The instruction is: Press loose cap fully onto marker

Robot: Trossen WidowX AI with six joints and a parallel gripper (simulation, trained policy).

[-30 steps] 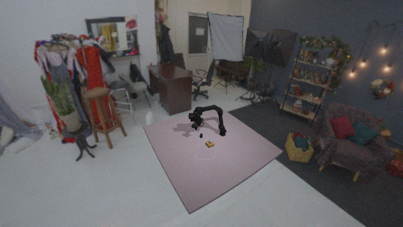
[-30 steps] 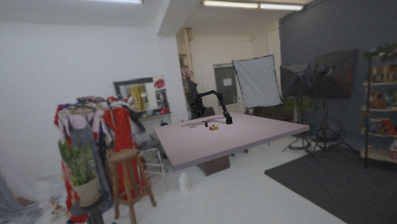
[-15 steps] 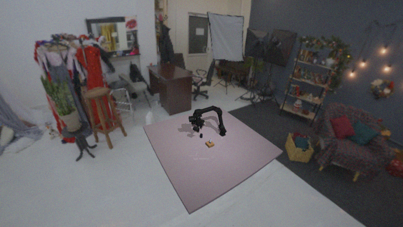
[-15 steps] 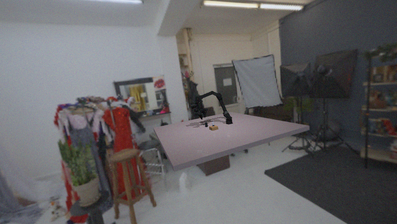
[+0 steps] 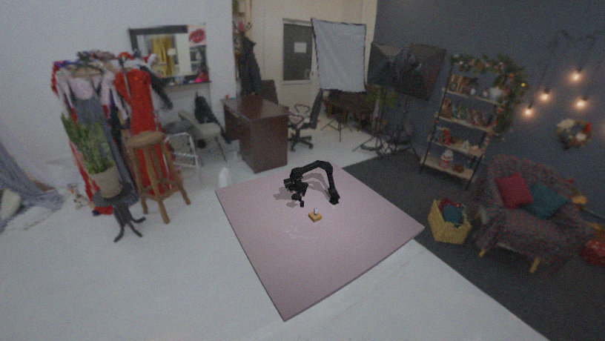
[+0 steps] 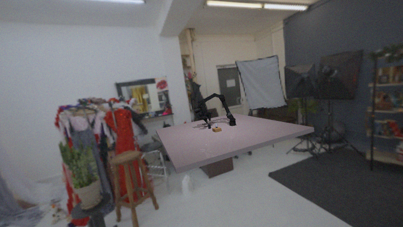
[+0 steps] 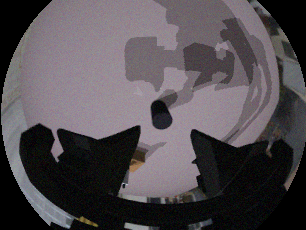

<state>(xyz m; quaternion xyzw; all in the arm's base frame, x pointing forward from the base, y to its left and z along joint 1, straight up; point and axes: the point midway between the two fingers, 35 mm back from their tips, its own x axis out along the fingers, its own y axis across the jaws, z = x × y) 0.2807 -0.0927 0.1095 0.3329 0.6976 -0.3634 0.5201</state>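
Right now my gripper tip is 50 mm above the dark cap. The rest, counted from my gripper tip: holder block: 170 mm to the left, 60 mm below, 10 mm behind.
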